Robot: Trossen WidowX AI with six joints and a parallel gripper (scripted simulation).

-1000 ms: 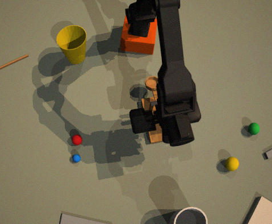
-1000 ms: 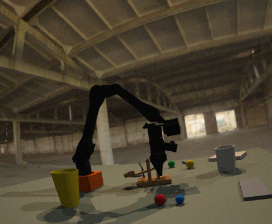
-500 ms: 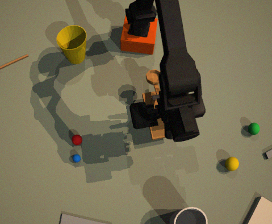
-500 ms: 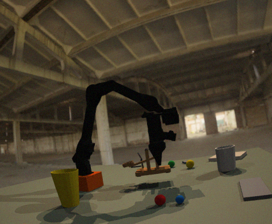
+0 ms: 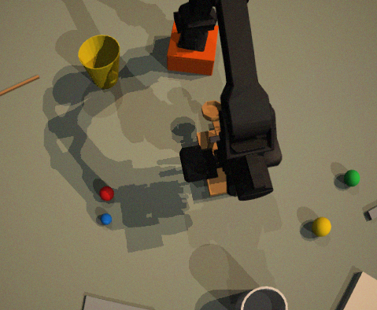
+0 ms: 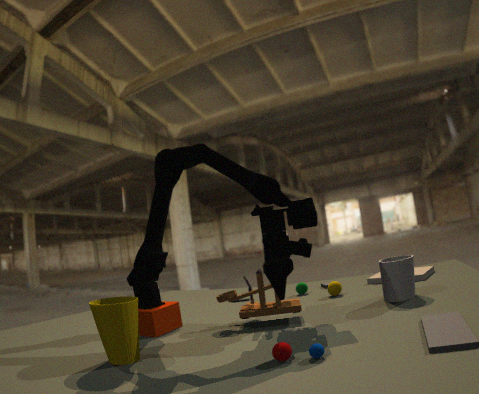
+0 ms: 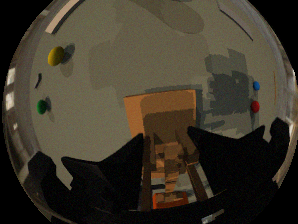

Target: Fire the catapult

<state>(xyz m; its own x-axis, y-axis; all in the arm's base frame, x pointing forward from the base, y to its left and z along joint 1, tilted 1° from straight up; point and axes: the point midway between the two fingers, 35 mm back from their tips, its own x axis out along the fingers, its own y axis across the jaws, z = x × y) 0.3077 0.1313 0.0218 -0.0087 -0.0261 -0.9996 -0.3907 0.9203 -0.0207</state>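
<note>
Right now the red ball is 9 cm ahead of my gripper tip, 24 cm to the right of it and 4 cm below it. The rest, counted from my gripper tip: yellow ball: 7 cm ahead, 24 cm to the left, 4 cm below; wooden catapult: 6 cm behind, 2 cm to the right, 2 cm above; blue ball: 15 cm ahead, 22 cm to the right, 5 cm below.
</note>
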